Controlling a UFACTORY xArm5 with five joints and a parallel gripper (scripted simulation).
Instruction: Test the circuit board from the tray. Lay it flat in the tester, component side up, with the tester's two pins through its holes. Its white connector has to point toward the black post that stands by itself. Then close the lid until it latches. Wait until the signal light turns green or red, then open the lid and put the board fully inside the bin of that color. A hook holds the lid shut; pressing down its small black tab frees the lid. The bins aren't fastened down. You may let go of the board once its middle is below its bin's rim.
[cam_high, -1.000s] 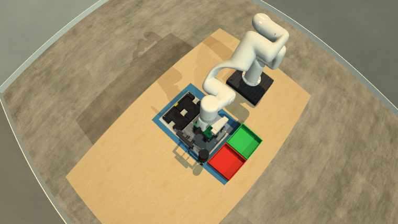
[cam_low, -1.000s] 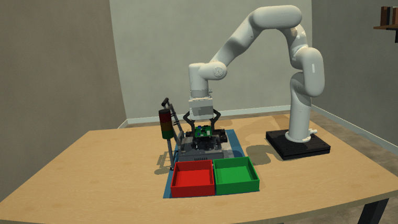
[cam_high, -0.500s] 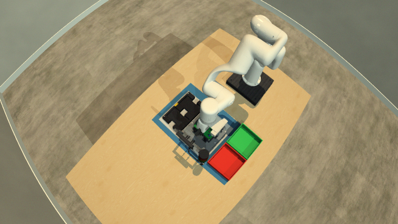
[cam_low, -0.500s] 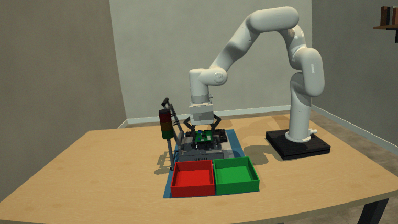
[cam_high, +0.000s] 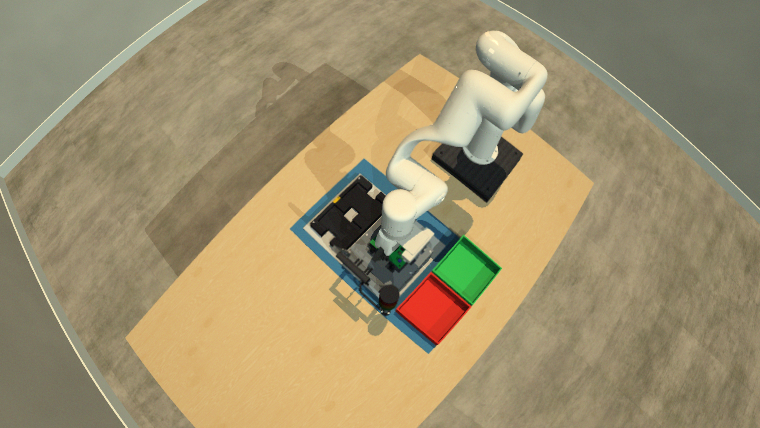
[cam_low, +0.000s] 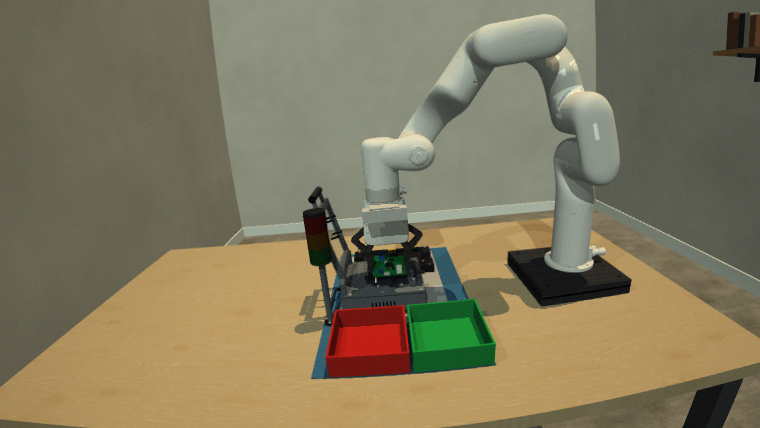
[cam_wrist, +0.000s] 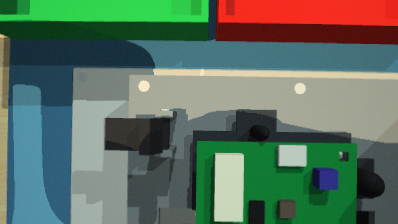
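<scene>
Now: hand right at the green circuit board. The rest, counted from my hand: green bin 11 cm behind, 20 cm to the left, 8 cm below; then tester lid 13 cm ahead, 9 cm above; then red bin 4 cm ahead, 20 cm to the left, 8 cm below.
</scene>
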